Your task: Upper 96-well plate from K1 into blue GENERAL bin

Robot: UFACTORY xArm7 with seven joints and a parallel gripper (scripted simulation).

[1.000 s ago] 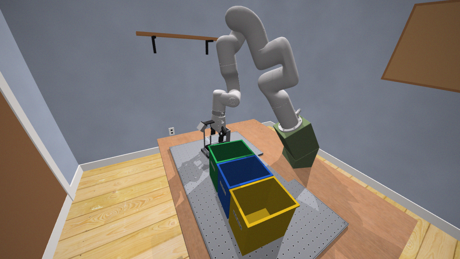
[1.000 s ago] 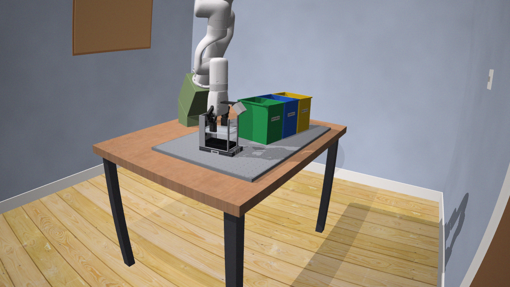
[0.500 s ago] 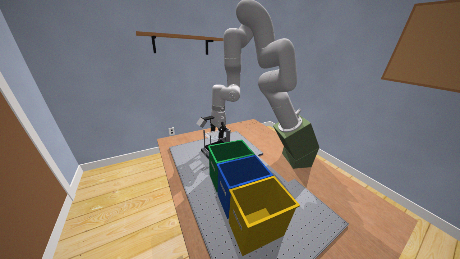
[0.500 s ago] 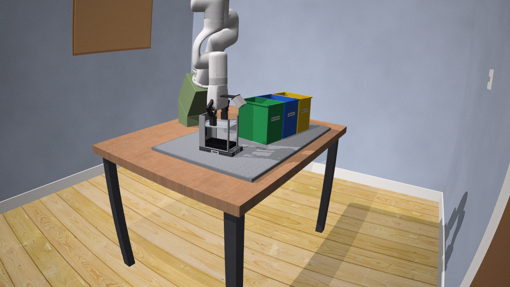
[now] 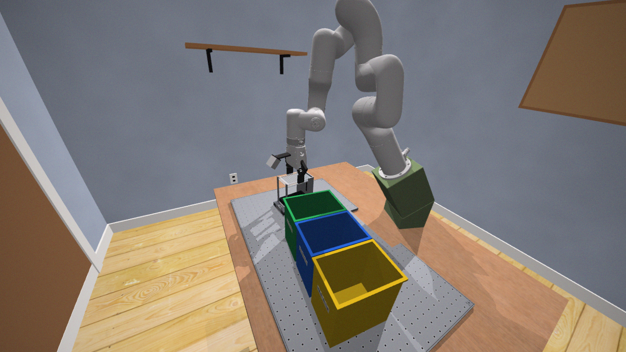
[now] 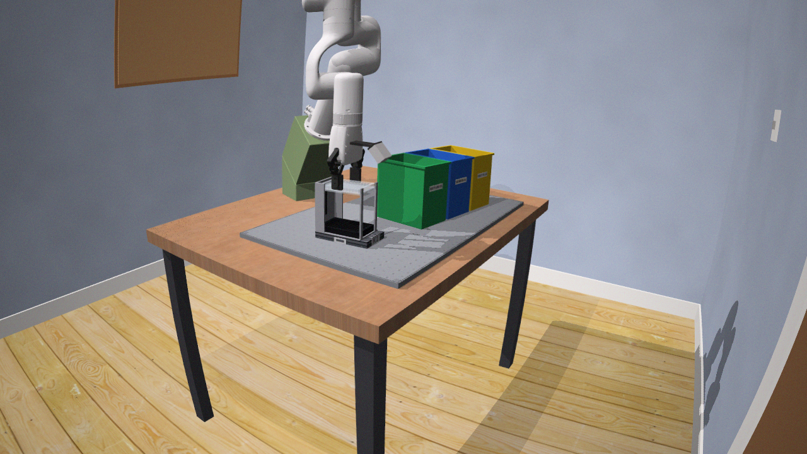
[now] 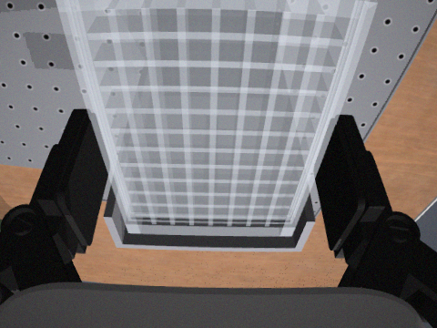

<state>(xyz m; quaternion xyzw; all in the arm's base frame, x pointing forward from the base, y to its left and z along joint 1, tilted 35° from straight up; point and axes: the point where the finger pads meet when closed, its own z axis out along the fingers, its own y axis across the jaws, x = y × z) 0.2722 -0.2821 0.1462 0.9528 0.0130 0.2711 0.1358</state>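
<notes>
My hand is 7 cm past the back wall and 6 cm above it. The rest, counted from my hand: clear 96-well plate (1 cm below); green bin (24 cm to the left, 9 cm ahead, 6 cm below); dark plate (12 cm below).
</notes>
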